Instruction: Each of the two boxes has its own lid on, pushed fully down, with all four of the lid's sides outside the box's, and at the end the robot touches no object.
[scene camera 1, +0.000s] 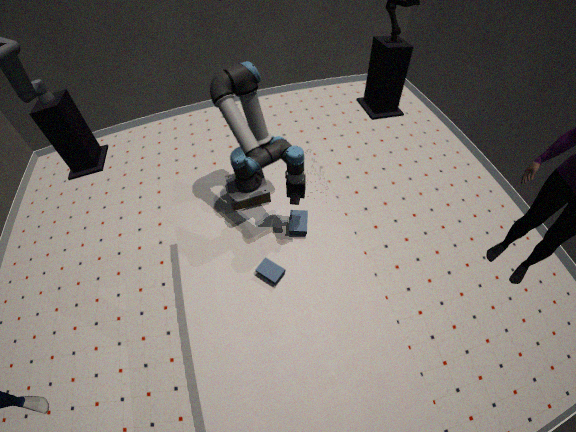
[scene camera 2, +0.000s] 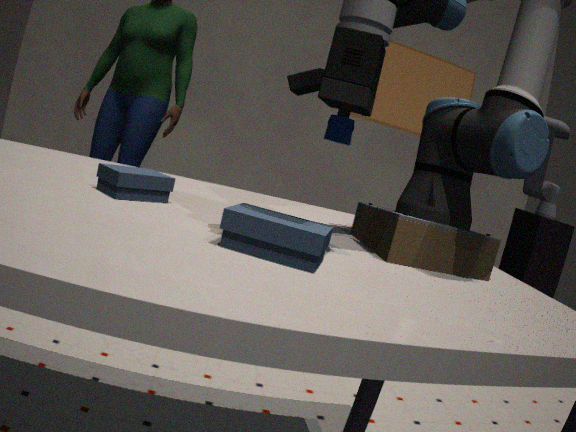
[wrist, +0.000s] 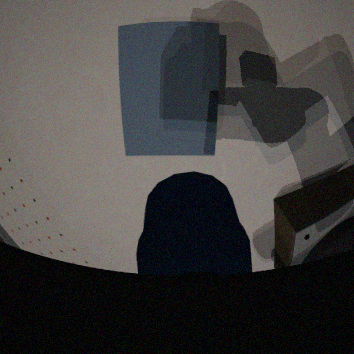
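Where they show: hand, its tool point: (scene camera 2: 336, 141) (wrist: 189, 211); arm's base, origin of its link: (scene camera 1: 248, 182) (scene camera 2: 432, 221) (wrist: 330, 249).
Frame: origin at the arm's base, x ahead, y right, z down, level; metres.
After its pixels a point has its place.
The nearer box's blue-grey lid (scene camera 1: 299, 219) @(z 0.024, x 0.308, y -0.208 m) (scene camera 2: 275, 229) @(z 0.033, x 0.323, y -0.247 m) (wrist: 142, 90) @(z 0.024, x 0.319, y -0.225 m) lies flat over its box (scene camera 2: 267, 252) @(z 0.064, x 0.325, y -0.242 m), whose darker lower walls show below the lid's rim. The other lid (scene camera 1: 270, 270) @(z 0.029, x 0.547, y 0.003 m) (scene camera 2: 140, 176) @(z 0.032, x 0.528, y -0.038 m) sits level on the second box (scene camera 2: 140, 193) @(z 0.061, x 0.523, y -0.031 m), whose lower walls show too. On the sides in view, both lids' sides stand outside the boxes'. The far sides are hidden, and I cannot tell if each lid is fully down. My suction gripper (scene camera 1: 295, 201) @(z -0.090, x 0.265, y -0.204 m) (scene camera 2: 338, 131) (wrist: 194, 225) holds nothing and hangs above the nearer lid, clear of it.
The arm's wooden base block (scene camera 1: 252, 201) @(z 0.035, x 0.114, y 0.003 m) (scene camera 2: 435, 250) @(z 0.038, x 0.026, y -0.097 m) (wrist: 285, 232) @(z 0.024, x 0.079, y -0.098 m) stands beside the nearer box. Arm shadows fall across that lid. The table's front edge (scene camera 2: 250, 330) @(z 0.081, x 0.358, y -0.470 m) runs below both boxes in scene camera 2. A person in green (scene camera 2: 150, 55) stands behind the table.
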